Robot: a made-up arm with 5 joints.
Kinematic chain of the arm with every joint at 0, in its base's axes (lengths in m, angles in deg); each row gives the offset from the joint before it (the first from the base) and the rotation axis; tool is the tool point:
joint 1: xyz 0 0 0.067 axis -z
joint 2: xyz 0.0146 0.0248 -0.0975 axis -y
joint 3: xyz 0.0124 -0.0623 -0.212 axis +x
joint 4: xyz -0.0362 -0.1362 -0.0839 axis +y
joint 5: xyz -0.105 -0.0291 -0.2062 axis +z
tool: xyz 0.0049 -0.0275 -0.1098
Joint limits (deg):
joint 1: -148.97..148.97
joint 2: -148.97..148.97
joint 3: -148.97..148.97
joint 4: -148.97..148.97
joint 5: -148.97..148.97
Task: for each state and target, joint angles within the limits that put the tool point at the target. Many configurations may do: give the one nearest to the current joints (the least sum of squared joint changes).
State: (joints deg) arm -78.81 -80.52 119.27 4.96 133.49
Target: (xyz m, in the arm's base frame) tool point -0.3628 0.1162 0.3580
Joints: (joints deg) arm -34.90 -125.40 78.81 11.77 132.23
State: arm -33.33 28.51 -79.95 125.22 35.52
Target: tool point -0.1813 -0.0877 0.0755
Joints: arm -34.45 -19.80 -64.28 124.09 31.34
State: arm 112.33 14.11 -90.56 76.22 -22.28
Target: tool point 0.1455 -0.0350 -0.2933
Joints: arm 135.10 61.73 -98.71 111.86 -24.03
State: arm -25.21 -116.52 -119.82 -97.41 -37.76
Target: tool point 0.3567 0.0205 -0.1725
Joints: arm -76.56 -85.27 -106.61 -51.44 -41.49
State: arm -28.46 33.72 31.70 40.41 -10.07
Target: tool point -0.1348 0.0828 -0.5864
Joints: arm -24.83 24.00 72.89 44.43 -8.50
